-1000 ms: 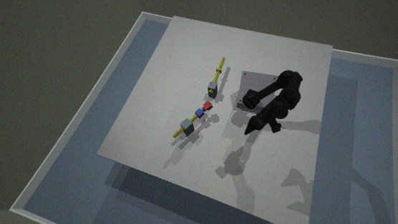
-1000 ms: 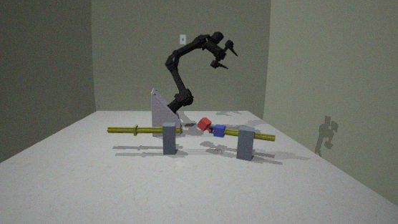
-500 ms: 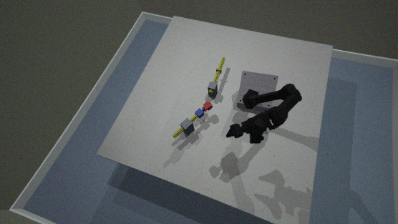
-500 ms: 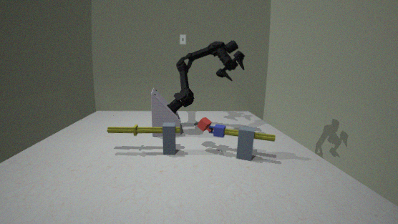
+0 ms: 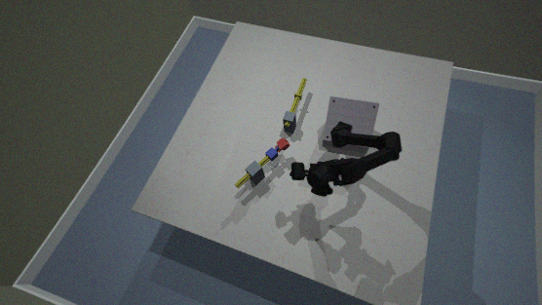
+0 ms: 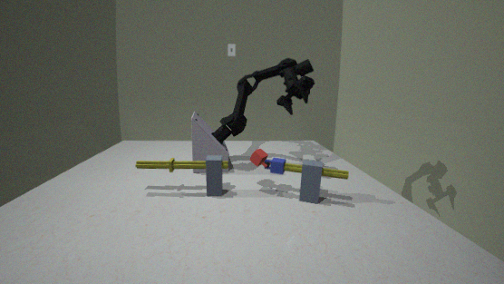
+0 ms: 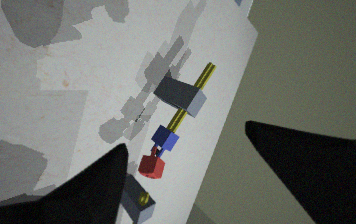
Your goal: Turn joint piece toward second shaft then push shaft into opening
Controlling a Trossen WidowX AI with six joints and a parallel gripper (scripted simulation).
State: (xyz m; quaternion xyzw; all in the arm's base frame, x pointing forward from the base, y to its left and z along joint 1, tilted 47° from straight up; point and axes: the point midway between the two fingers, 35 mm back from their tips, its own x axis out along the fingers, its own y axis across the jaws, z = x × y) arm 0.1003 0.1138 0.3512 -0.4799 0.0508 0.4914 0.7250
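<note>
The red joint piece lies 150 mm ahead of my gripper tip, 170 mm to the right of it and 160 mm below it.
</note>
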